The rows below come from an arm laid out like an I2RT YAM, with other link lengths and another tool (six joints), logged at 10 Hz.
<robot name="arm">
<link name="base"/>
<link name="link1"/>
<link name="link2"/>
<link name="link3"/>
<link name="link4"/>
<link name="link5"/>
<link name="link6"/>
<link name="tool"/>
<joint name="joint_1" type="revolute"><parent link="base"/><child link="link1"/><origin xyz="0 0 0.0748" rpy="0 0 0"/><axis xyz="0 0 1"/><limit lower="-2.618" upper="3.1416"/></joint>
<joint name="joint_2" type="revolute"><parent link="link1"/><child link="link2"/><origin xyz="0.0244 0.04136 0.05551" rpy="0 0 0"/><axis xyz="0 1 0"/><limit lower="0" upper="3.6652"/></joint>
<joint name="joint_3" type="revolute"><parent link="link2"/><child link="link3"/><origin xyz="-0.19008 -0.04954 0" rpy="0 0 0"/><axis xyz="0 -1 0"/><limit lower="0" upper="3.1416"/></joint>
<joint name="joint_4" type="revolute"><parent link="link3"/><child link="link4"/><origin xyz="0.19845 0.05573 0.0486" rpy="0 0 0"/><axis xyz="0 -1 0"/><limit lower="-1.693" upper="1.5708"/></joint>
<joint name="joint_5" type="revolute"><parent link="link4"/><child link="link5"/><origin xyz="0.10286 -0.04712 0.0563" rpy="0 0 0"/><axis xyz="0 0 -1"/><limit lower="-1.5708" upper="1.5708"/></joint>
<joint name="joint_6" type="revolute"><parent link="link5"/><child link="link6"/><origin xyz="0.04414 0 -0.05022" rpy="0 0 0"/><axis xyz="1 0 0"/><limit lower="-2.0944" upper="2.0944"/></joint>
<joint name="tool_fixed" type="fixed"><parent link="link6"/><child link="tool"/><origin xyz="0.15 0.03 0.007" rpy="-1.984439 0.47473 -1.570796"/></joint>
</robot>
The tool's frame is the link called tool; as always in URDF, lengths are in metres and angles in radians.
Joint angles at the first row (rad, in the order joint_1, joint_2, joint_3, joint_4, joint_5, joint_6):
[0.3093, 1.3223, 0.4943, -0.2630, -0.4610, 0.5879]
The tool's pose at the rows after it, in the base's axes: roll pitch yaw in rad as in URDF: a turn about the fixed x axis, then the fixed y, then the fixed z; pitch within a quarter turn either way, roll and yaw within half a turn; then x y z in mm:
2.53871 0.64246 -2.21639 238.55 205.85 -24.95
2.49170 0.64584 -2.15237 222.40 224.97 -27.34
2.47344 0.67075 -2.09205 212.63 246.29 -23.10
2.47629 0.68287 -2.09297 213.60 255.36 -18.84
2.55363 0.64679 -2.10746 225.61 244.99 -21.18
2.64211 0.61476 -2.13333 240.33 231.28 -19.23
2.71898 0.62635 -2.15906 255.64 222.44 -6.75
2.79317 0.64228 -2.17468 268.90 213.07 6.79
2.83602 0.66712 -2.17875 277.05 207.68 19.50
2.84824 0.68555 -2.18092 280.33 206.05 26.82
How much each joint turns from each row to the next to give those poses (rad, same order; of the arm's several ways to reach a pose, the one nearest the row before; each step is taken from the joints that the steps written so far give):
[0.0388, 0.0425, 0.0129, 0.0107, -0.0382, -0.0125]
[0.0545, 0.0615, 0.0297, 0.0027, -0.0463, -0.0228]
[0.0663, 0.0369, 0.0265, 0.0272, -0.0255, 0.0074]
[0.0333, -0.0022, 0.0042, 0.0268, 0.0120, 0.0405]
[0.0009, -0.0371, -0.0016, -0.0226, 0.0921, 0.0259]
[-0.0019, -0.0550, 0.0001, -0.0347, 0.1051, 0.0317]
[-0.0011, -0.0731, -0.0038, -0.0181, 0.0781, 0.0357]
[-0.0042, -0.0694, -0.0008, -0.0217, 0.0689, 0.0212]
[-0.0100, -0.0533, -0.0002, -0.0144, 0.0271, 0.0052]
[-0.0080, -0.0268, -0.0001, -0.0058, 0.0011, 0.0015]

